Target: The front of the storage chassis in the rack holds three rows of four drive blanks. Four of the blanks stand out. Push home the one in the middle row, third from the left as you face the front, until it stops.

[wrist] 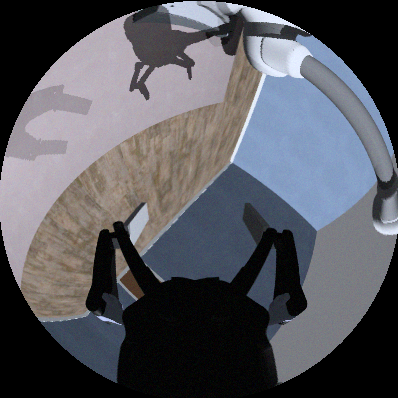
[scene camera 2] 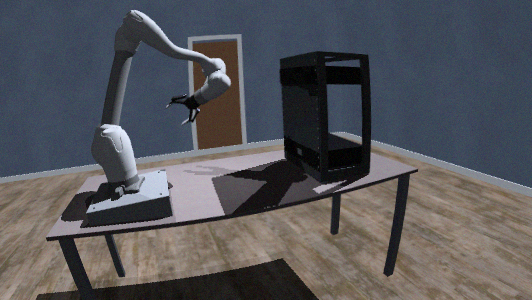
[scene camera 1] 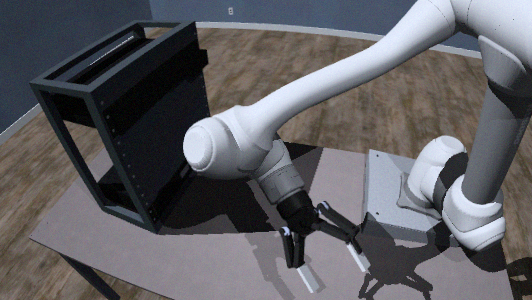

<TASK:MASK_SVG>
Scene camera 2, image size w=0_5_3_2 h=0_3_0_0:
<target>rack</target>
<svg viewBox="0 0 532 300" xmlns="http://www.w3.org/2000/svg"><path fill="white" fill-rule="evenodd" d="M280 59L285 159L288 159L317 179L321 184L361 174L368 175L370 173L371 92L368 55L315 51ZM327 84L361 85L362 145L328 133ZM360 60L360 67L325 66L325 62Z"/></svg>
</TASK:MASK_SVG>
